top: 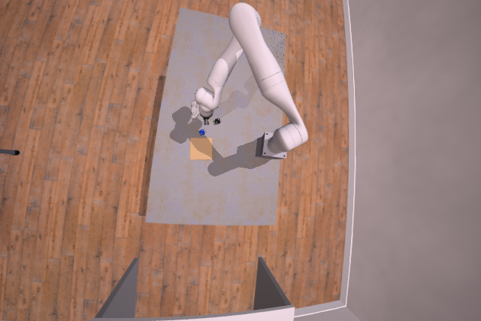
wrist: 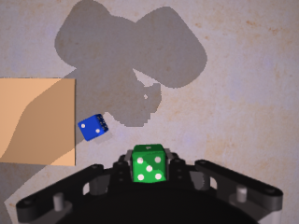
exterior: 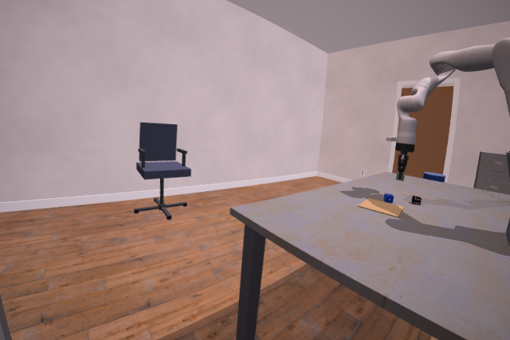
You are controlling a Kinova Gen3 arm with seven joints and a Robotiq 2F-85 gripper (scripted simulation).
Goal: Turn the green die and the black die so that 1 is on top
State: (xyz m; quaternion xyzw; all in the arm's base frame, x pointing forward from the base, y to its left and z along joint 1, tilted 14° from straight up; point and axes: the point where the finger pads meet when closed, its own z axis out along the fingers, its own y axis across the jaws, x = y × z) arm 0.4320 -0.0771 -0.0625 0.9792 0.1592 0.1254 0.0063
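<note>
My hand is 90 mm above the black die, 80 mm past it and 10 mm to the left of it. From my hand the other things lie so: blue die 90 mm below, 80 mm to the left; then tan mat 190 mm to the left, 100 mm below, 20 mm behind; then green die right at my hand.
</note>
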